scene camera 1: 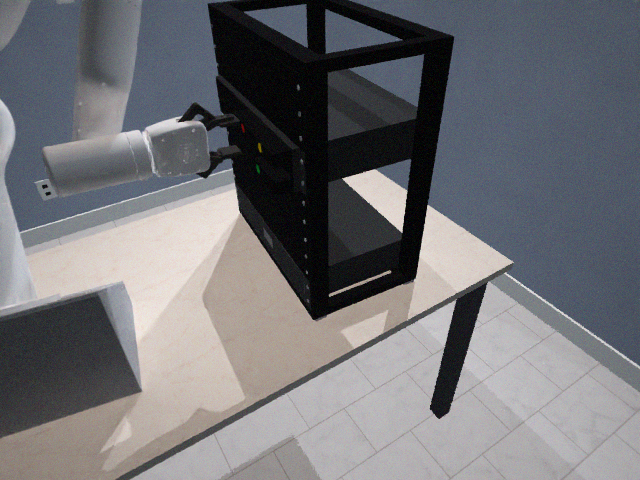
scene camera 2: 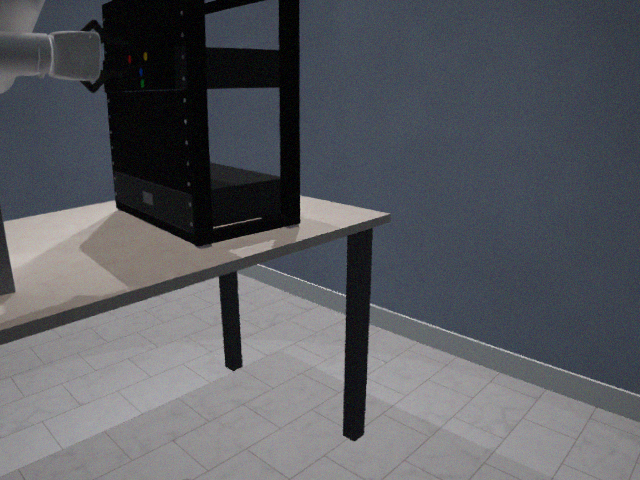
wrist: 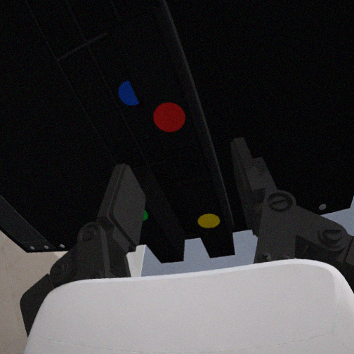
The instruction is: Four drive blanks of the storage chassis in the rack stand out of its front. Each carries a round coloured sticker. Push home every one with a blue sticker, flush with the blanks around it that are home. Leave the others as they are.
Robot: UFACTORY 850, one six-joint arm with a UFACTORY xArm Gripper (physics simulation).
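Observation:
The storage chassis (scene camera 1: pixel 258 114) (wrist: pixel 197 107) is dark and sits in the rack. A blue sticker (scene camera 2: pixel 140 71) (wrist: pixel 128 93) is partly cut off in the wrist view and does not show in scene camera 1; how far its blank stands out is too dark to tell. A red sticker (scene camera 1: pixel 242 128) (scene camera 2: pixel 129 58) (wrist: pixel 169 117) is beside it. A yellow sticker (scene camera 1: pixel 260 147) (scene camera 2: pixel 145 56) (wrist: pixel 209 220) and a green sticker (scene camera 1: pixel 257 168) (scene camera 2: pixel 142 83) (wrist: pixel 145 215) also show, the green one partly behind a finger. My gripper (scene camera 1: pixel 237 135) (wrist: pixel 182 170) is open and empty, close before the chassis front at the red sticker.
The black open rack (scene camera 1: pixel 438 129) (scene camera 2: pixel 289 129) stands on the pale table (scene camera 1: pixel 170 248) (scene camera 2: pixel 341 209). A lower unit (scene camera 1: pixel 268 237) (scene camera 2: pixel 147 197) with a light label sits at the rack's bottom. A grey angled box (scene camera 1: pixel 51 356) stands at the left of scene camera 1.

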